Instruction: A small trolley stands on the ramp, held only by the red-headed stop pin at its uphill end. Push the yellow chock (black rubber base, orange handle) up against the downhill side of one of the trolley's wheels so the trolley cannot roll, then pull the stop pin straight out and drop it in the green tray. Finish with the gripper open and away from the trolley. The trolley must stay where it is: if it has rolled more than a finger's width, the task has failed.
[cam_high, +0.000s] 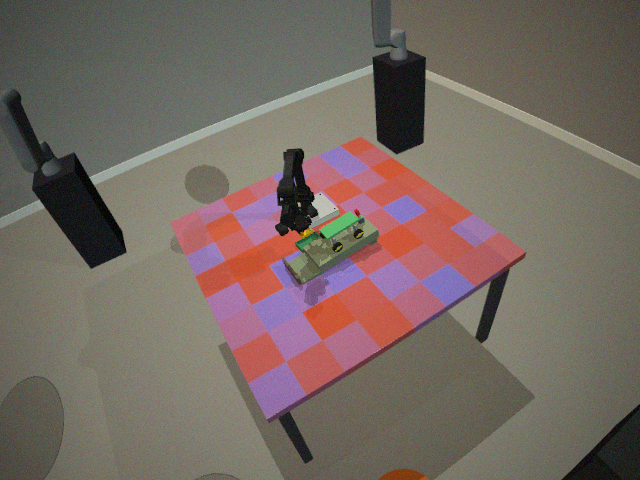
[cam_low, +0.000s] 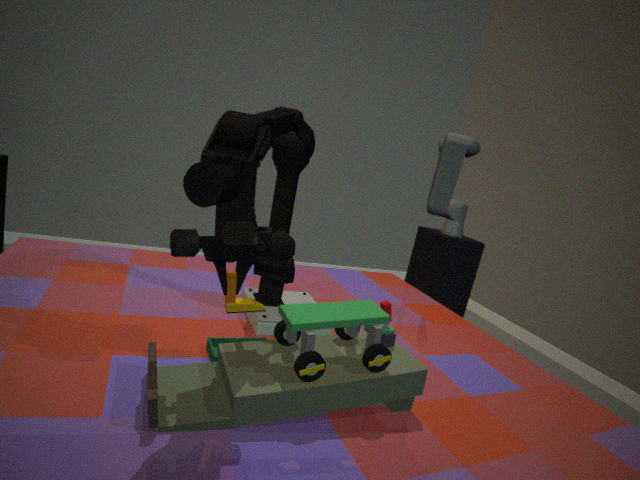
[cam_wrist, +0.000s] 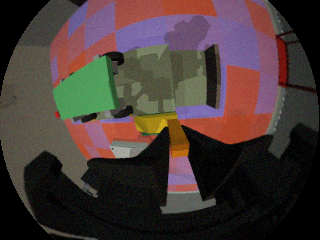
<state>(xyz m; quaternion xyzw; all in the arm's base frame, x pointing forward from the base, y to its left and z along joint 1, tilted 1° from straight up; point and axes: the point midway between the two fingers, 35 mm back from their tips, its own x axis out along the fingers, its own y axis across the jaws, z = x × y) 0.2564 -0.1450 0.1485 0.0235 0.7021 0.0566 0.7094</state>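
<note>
Now: gripper tip 28 cm to the right of the red-headed stop pin, 4 cm short of it and 2 cm above it. The rest, counted from my gripper tip: yellow chock 2 cm to the left; then dark end board 12 cm below, 11 cm to the right, 7 cm ahead; then green tray 16 cm below, 6 cm behind, 5 cm to the left.
</note>
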